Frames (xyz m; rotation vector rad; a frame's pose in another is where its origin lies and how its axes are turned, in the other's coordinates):
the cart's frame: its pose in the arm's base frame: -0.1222 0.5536 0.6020 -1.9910 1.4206 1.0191
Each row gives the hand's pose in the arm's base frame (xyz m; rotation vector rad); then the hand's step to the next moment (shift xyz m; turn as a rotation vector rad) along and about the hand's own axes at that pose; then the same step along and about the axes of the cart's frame.
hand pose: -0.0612 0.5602 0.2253 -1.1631 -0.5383 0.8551
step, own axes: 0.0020 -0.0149 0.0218 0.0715 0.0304 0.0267
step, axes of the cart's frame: -0.0256 0.0069 -0.0008 -0.0234 -0.0389 0.0685
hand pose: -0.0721 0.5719 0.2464 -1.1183 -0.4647 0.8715
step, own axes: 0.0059 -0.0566 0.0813 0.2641 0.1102 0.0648
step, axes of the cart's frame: -0.0968 0.0200 -0.0089 -0.0613 -0.1606 0.2378
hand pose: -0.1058 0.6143 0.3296 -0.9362 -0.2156 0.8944
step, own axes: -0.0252 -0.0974 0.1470 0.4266 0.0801 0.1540
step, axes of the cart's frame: -0.1662 0.0254 -0.0588 -0.1792 -0.2854 0.3139
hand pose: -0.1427 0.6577 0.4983 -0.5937 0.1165 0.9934
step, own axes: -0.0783 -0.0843 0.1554 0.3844 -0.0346 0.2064
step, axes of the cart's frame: -0.1471 0.0117 -0.1250 -0.2239 -0.3221 0.1942
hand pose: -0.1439 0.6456 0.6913 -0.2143 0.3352 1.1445
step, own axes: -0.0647 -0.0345 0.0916 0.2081 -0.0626 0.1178
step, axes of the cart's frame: -0.0608 -0.0034 -0.1003 -0.1092 -0.2075 0.0784
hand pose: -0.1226 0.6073 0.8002 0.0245 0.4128 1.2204
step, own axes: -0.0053 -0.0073 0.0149 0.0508 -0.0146 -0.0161
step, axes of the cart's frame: -0.0065 -0.0074 -0.0144 0.0087 -0.0349 0.0419
